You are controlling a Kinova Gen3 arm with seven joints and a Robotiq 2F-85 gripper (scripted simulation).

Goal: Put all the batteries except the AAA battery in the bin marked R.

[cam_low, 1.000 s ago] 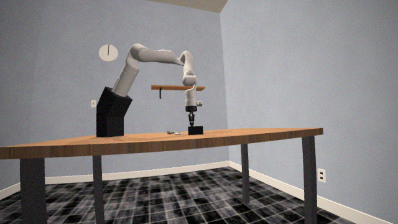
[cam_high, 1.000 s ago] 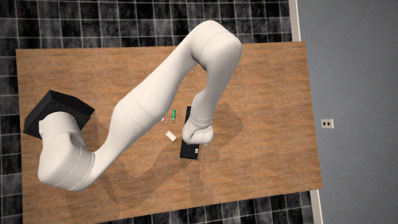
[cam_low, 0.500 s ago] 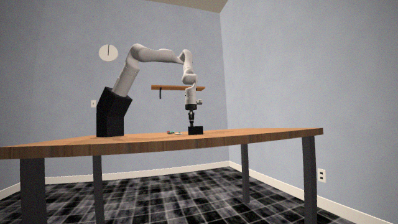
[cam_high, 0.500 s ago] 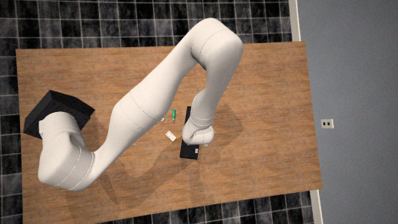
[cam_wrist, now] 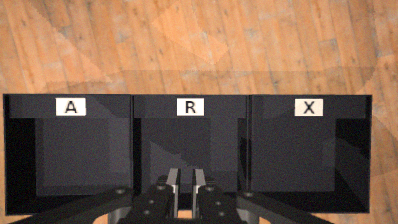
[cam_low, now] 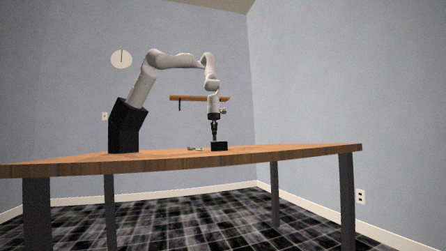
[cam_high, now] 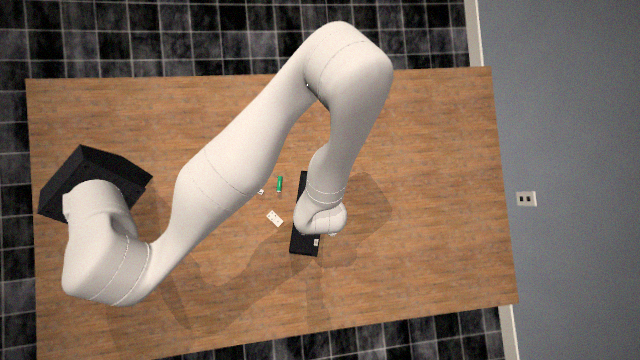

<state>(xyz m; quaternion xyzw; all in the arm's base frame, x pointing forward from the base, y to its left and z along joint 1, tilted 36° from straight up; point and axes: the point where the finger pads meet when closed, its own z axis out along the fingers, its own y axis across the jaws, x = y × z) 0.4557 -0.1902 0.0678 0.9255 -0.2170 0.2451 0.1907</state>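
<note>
Now: the black bin 40 mm below my hand, 10 mm to the right of it and 10 mm ahead of it. Also, from my hand: tiny white thing: 110 mm to the left, 100 mm behind, 60 mm below; red battery: 160 mm to the left, 80 mm behind, 60 mm below; flat white item: 90 mm behind, 60 mm below, 10 mm to the left.
</note>
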